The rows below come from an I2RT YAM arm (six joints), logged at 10 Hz.
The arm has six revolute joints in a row. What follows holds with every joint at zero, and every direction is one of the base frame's.
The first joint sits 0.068 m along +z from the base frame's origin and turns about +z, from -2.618 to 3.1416 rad.
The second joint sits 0.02 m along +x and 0.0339 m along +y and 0.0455 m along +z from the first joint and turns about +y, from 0 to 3.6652 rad.
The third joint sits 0.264 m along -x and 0.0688 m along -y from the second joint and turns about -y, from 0 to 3.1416 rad.
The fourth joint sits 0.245 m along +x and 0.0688 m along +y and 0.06 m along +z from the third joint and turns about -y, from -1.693 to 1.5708 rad.
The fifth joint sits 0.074 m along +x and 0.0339 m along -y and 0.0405 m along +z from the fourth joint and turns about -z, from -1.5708 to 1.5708 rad.
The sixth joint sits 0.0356 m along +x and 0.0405 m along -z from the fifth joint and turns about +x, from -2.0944 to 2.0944 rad.
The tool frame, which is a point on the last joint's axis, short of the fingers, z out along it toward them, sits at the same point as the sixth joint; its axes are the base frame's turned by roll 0, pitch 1.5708 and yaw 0 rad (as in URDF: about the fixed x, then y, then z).
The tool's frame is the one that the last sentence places.
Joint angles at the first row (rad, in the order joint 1, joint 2, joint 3, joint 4, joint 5, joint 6):
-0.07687 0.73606 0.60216 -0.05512 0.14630 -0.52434
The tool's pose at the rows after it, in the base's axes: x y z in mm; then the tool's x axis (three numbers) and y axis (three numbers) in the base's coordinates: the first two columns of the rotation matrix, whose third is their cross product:
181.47 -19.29 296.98 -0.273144 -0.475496 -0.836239 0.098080 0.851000 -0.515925
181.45 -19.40 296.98 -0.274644 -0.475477 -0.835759 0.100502 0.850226 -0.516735
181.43 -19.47 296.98 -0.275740 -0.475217 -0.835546 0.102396 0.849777 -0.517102
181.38 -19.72 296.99 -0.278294 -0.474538 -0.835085 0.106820 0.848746 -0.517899
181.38 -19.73 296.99 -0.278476 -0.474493 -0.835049 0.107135 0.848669 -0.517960
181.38 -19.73 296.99 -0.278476 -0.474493 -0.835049 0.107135 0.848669 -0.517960
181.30 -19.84 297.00 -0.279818 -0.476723 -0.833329 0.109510 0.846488 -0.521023
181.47 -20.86 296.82 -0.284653 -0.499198 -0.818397 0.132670 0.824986 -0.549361
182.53 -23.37 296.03 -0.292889 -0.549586 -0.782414 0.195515 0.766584 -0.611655
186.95 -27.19 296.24 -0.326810 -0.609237 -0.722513 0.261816 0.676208 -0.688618
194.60 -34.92 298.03 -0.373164 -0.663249 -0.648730 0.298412 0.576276 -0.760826
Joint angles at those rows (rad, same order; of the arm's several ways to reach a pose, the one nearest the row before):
-0.07687 0.73604 0.60216 -0.05514 0.14934 -0.52434
-0.07690 0.73606 0.60215 -0.05511 0.15237 -0.52473
-0.07684 0.73605 0.60214 -0.05512 0.15472 -0.52471
-0.07728 0.73604 0.60216 -0.05514 0.15962 -0.52473
-0.07726 0.73606 0.60216 -0.05512 0.16002 -0.52472
-0.07726 0.73606 0.60216 -0.05512 0.16002 -0.52472
-0.07722 0.73567 0.60178 -0.05436 0.16349 -0.52777
-0.07723 0.73529 0.59416 -0.03148 0.19209 -0.55791
-0.07723 0.73758 0.56933 0.04675 0.26190 -0.63191
-0.08031 0.76277 0.55179 0.14556 0.34694 -0.73911
-0.10929 0.81080 0.55141 0.24090 0.38854 -0.85775

